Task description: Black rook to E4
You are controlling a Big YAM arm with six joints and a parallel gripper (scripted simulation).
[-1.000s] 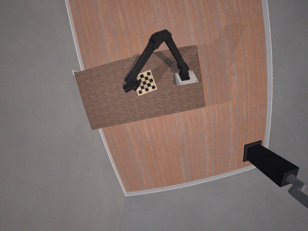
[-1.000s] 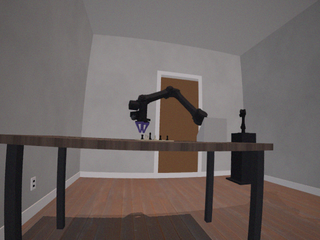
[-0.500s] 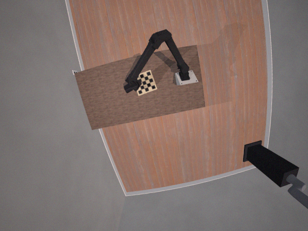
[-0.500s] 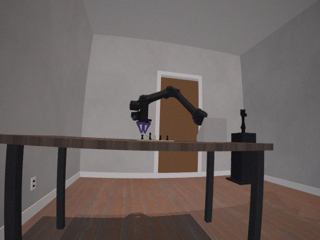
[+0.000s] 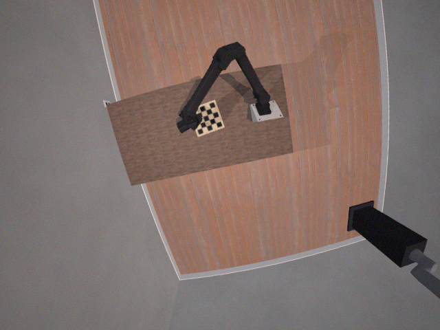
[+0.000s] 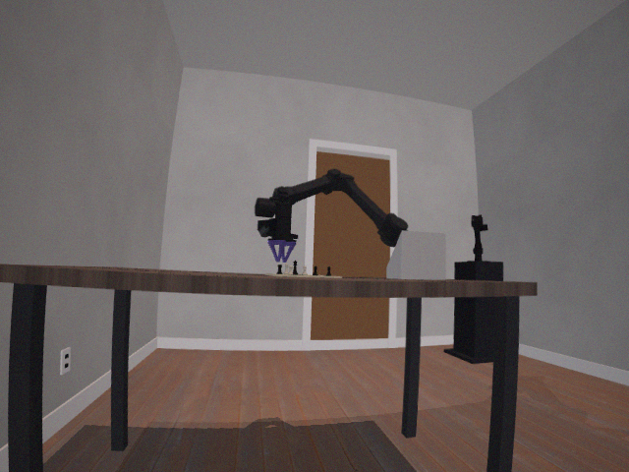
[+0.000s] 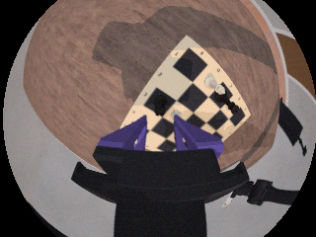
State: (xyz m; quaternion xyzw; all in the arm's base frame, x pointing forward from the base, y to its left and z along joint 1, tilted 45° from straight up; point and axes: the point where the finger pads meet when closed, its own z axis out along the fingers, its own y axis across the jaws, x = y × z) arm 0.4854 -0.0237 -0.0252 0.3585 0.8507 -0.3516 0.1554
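Now: the black piece 3 cm below my hand. From my hand the other things lie so: chessboard 7 cm behind, 5 cm below, 1 cm to the right; then white piece 8 cm to the right, 3 cm below, 3 cm behind.
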